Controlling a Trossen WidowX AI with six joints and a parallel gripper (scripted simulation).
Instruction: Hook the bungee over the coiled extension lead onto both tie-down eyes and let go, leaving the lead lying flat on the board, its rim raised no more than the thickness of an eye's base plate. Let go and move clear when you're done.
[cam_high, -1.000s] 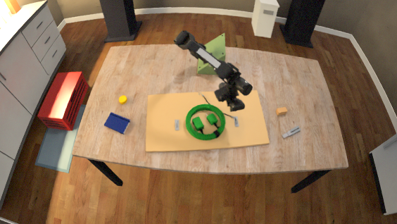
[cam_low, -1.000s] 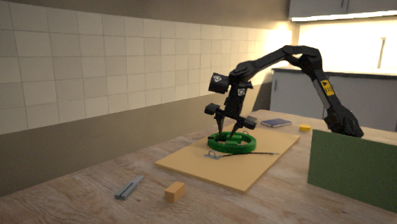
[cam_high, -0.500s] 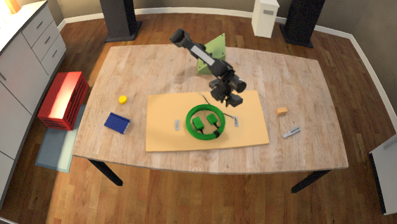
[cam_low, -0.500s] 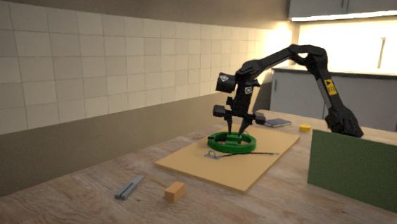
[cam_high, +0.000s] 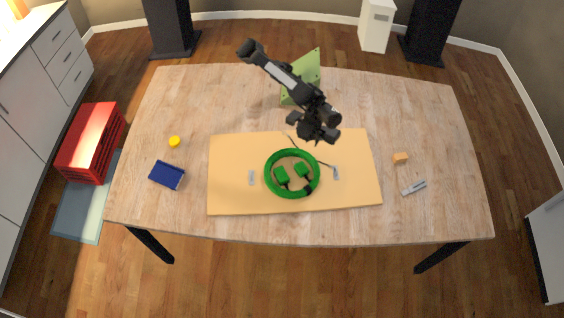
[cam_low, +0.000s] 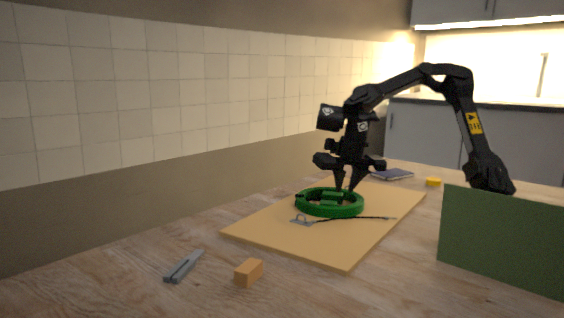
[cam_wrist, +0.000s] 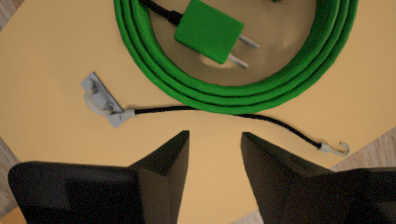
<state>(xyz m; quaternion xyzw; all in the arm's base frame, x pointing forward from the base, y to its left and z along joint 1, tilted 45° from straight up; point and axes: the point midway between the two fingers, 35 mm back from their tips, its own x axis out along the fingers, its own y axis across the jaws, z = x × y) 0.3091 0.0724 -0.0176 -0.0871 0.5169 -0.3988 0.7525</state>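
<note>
My gripper is now 9 cm short of the coiled extension lead, 6 cm to the left of it and 9 cm above it. Round my hand: grey clamp (12 cm ahead, 41 cm to the left, 12 cm below); then yellow disc (3 cm behind, 54 cm to the right, 11 cm below).
</note>
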